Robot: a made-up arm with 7 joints.
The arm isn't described. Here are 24 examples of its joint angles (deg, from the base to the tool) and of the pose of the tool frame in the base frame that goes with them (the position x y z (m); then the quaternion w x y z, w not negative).
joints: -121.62 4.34 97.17 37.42 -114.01 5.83 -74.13
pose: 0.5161 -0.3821 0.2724 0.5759 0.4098 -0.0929 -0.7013
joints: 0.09 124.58 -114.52 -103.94 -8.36 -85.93 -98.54
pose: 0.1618 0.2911 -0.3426 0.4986 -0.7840 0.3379 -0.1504
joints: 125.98 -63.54 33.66 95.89 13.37 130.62 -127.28
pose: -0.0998 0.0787 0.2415 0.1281 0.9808 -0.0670 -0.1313
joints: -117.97 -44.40 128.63 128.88 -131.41 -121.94 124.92
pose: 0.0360 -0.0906 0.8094 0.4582 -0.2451 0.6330 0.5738
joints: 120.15 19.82 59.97 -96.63 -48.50 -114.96 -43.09
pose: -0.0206 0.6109 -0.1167 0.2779 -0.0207 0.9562 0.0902
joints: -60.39 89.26 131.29 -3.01 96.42 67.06 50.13
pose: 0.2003 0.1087 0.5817 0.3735 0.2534 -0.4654 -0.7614
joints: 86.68 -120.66 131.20 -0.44 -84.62 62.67 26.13
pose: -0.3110 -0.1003 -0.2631 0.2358 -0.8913 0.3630 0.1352
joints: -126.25 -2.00 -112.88 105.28 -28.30 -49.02 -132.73
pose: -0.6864 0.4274 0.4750 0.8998 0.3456 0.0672 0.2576
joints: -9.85 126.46 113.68 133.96 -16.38 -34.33 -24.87
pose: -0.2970 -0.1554 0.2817 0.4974 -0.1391 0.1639 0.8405
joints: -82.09 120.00 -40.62 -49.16 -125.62 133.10 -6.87
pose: 0.5523 -0.0412 1.1418 0.2212 -0.0946 -0.5497 -0.7999
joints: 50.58 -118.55 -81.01 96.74 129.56 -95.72 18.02
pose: 0.3845 -0.0465 0.5760 0.9358 -0.1087 -0.2194 -0.2536
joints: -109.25 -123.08 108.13 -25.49 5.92 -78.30 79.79
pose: -0.3335 -0.3780 0.2740 0.1512 -0.9124 0.1370 0.3548
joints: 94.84 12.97 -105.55 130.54 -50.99 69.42 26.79
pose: -0.3642 -0.1135 0.3150 0.8237 0.3167 0.4054 0.2385
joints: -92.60 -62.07 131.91 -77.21 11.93 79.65 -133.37
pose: 0.1231 0.4409 0.1703 0.0442 -0.1536 0.8945 -0.4175
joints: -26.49 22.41 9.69 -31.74 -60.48 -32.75 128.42
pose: -0.3263 0.4888 0.7318 0.6774 -0.2318 0.6920 -0.0923
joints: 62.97 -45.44 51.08 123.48 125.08 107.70 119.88
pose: -0.3452 0.5583 -0.0487 0.7423 0.1720 -0.5339 0.3666
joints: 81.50 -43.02 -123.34 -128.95 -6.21 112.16 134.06
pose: -0.6481 -0.1520 0.2046 0.8094 0.3437 -0.3799 0.2869
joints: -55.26 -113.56 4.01 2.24 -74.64 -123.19 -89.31
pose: 0.3705 -0.2746 -0.1652 0.8217 -0.1171 0.3788 -0.4093
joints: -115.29 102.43 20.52 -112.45 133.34 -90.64 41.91
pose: 0.1229 -0.2535 0.0788 0.7264 -0.3525 -0.5830 -0.0904
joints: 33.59 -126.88 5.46 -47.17 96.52 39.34 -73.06
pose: 0.4520 -0.1862 0.2439 0.2237 -0.5692 -0.3261 0.7208
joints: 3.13 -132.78 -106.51 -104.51 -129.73 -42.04 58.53
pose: 0.5728 0.1077 -0.1270 0.3047 -0.0105 -0.9043 -0.2988
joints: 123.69 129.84 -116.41 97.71 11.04 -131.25 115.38
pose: 0.0536 -0.6078 0.0884 0.7324 0.5455 -0.0404 0.4054
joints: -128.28 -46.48 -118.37 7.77 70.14 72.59 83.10
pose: -0.2041 -0.0996 -0.0590 0.0372 0.8879 0.0782 0.4517
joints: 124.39 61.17 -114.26 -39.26 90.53 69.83 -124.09
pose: -0.2774 -0.1175 0.1259 0.7848 0.2708 0.5473 0.1056
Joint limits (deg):
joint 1: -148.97..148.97
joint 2: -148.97..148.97
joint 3: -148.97..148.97
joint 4: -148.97..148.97
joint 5: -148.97..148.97
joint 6: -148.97..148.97
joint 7: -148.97..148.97
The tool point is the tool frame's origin. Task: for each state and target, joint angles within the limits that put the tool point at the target. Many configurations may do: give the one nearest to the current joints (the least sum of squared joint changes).
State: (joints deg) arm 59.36 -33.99 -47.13 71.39 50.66 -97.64 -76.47
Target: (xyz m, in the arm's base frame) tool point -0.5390 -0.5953 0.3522
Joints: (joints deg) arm 27.06 -46.93 -67.22 65.53 35.23 -76.74 -95.80
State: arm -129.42 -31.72 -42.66 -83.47 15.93 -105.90 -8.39
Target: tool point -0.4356 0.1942 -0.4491
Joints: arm -120.80 -63.07 -32.40 -83.54 13.16 -102.05 -12.78
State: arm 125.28 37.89 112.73 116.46 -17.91 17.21 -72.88
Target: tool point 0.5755 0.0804 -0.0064
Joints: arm 129.89 6.56 96.80 88.23 -23.76 -19.32 -70.46
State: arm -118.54 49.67 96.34 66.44 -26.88 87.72 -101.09
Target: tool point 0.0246 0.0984 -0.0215
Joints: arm -114.41 46.25 87.78 59.04 -43.65 81.12 -101.31
